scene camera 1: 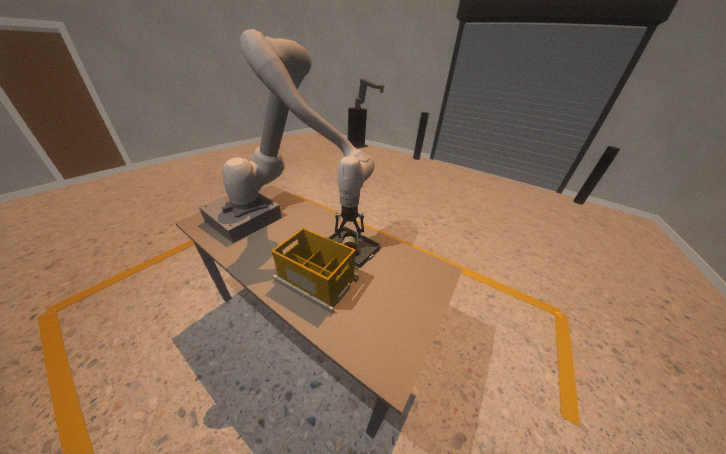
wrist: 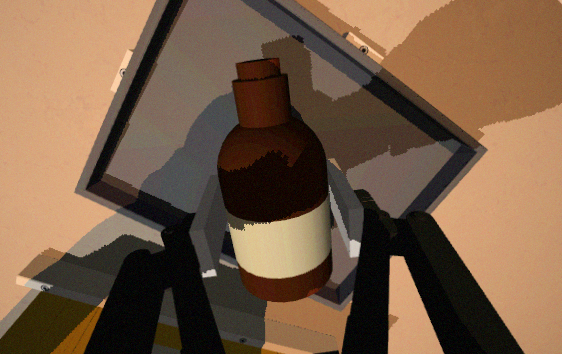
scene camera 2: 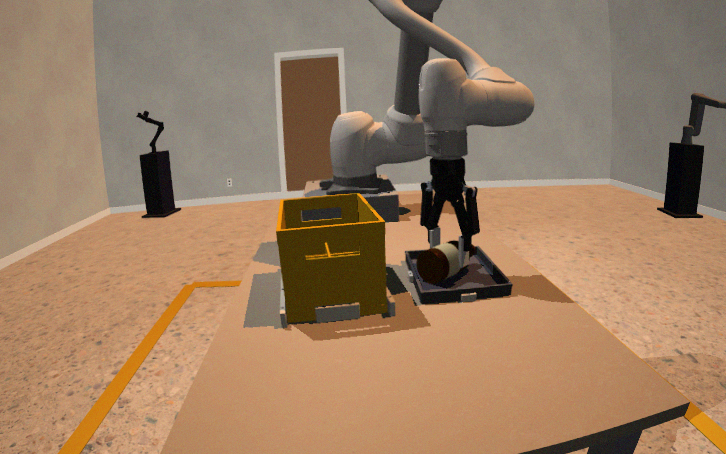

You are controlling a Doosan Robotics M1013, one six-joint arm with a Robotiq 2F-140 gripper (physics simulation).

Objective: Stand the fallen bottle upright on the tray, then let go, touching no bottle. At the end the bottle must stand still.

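The brown bottle with a cream label lies on its side over the dark tray. In scene camera 2 its base faces the camera and its neck points away, partly hidden behind a finger. In the wrist view the neck points to the top and the base is near the tray's lower corner. My gripper points down and is shut on the bottle, one pad on each side of its body. Whether the bottle touches the tray floor is hard to tell.
A yellow crate with dividers stands close beside the tray, between pale brackets. Both stand on the brown table. The arm's base block sits at the table's far end.
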